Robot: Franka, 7 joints.
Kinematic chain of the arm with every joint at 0, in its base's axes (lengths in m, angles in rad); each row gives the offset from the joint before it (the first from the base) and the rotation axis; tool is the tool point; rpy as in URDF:
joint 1: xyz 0 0 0.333 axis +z
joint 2: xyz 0 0 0 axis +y
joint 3: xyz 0 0 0.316 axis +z
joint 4: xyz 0.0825 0 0 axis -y
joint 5: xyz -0.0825 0 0.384 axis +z
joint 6: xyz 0 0 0 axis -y
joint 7: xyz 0.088 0 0 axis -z
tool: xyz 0 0 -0.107 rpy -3.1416 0 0
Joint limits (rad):
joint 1: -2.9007..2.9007
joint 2: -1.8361..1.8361
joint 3: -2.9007..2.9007
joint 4: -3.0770..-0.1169
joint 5: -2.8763..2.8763
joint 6: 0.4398..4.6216
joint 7: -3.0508..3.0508
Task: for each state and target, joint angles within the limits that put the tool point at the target. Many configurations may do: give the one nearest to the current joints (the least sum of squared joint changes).
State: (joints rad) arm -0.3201 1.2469 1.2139 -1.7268 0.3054 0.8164 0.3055
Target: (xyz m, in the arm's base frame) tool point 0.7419 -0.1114 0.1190
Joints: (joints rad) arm -0.6664 1.5286 0.9256 -0.8183 0.3264 1.7017 0.3055
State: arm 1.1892 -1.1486 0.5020 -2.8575 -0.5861 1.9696 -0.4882
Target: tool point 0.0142 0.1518 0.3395
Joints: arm 1.3715 -1.0761 0.6022 -3.0770 -0.2494 1.3370 -0.4882
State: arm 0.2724 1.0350 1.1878 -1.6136 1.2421 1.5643 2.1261
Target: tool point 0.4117 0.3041 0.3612
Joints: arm -0.5075 0.8334 1.0681 -1.9546 1.0441 1.0629 2.1261
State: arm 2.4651 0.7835 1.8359 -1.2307 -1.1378 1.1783 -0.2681
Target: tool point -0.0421 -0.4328 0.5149
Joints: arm 2.9007 0.5582 2.1301 -2.0464 -0.8463 1.0751 -0.2681
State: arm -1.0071 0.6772 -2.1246 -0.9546 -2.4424 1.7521 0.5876
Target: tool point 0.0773 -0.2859 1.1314
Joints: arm -0.7855 0.5422 -2.3302 -0.5618 -2.5101 1.9743 0.5876
